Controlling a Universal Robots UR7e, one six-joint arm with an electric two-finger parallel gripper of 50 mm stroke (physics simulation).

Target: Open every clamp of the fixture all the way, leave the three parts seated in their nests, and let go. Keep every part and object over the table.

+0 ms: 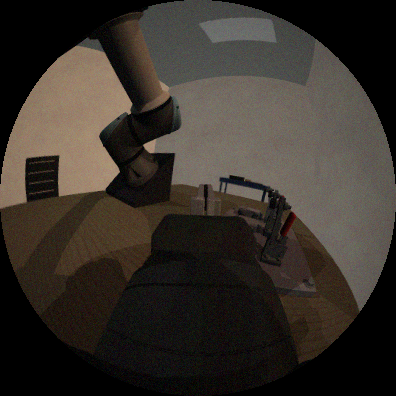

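Seen in the pictures: gripper, between the fingertips: (204, 192); arm's base, origin of its link: (140, 172).
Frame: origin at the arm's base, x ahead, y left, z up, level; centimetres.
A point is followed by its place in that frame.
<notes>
The fixture's pale base plate (295, 272) @(z -8.7, x 50.8, y -13.3 cm) lies on the table to the right of my gripper. A dark metal clamp (273, 227) @(z -3.1, x 44.4, y -11.1 cm) stands upright on it, with a red handle (288, 224) @(z -1.9, x 46.5, y -11.5 cm) slanting up on its right side. Other clamps cannot be told apart behind it. Grey cylindrical shapes (249, 213) @(z -7.1, x 39.4, y 9.5 cm) lie low on the plate, left of the clamp; whether they are parts in their nests I cannot tell. My gripper (204, 192) @(z 0.4, x 34.0, y -15.0 cm) is shut, its pale fingers together with nothing between them, to the left of the clamp and apart from it.
The wooden table (65, 250) @(z -10.2, x 19.9, y -32.0 cm) spreads below, its right edge running beyond the plate. A blue stand (245, 183) with dark items on top is behind the fixture. The arm's dark base block (162, 182) @(z -2.8, x 8.1, y 4.5 cm) stands at the back left. A dark slatted panel (42, 178) is at the far left.
</notes>
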